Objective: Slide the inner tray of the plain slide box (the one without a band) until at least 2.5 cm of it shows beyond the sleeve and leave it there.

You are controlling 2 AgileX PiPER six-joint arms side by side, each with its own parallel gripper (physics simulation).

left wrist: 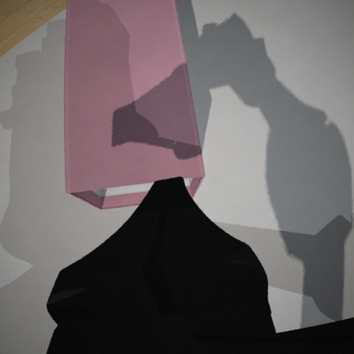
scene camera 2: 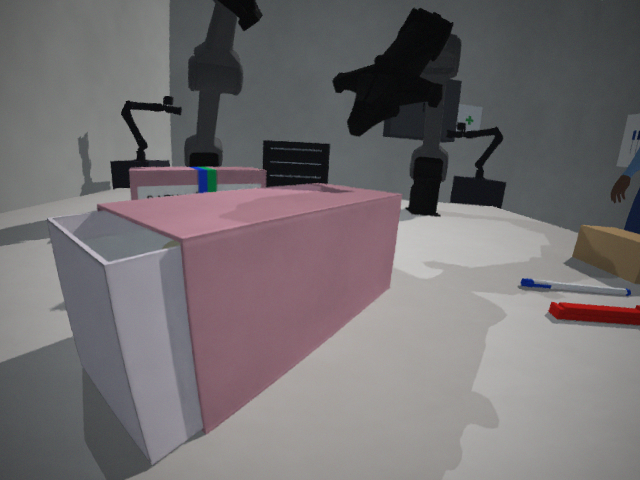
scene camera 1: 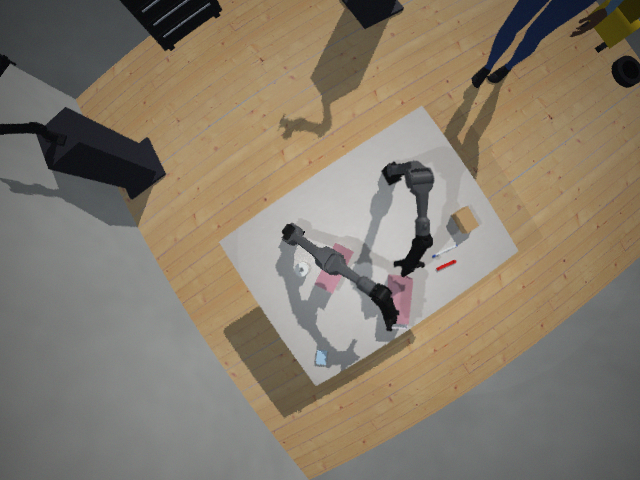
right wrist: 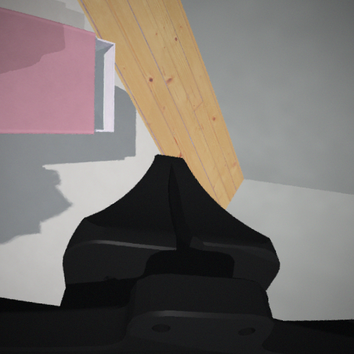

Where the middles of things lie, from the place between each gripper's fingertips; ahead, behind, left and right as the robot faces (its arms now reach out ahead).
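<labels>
Counted from my left hand, the white-and-blue pen [scene camera 2: 524, 282] is 50 mm ahead, 300 mm to the left and 160 mm below. Taking my right hand instead, I find the pen 45 cm to the left of it, 26 cm below it and 8 cm behind it. Going by its middle, the pen is nearer to my left hand than to my right hand.
</labels>
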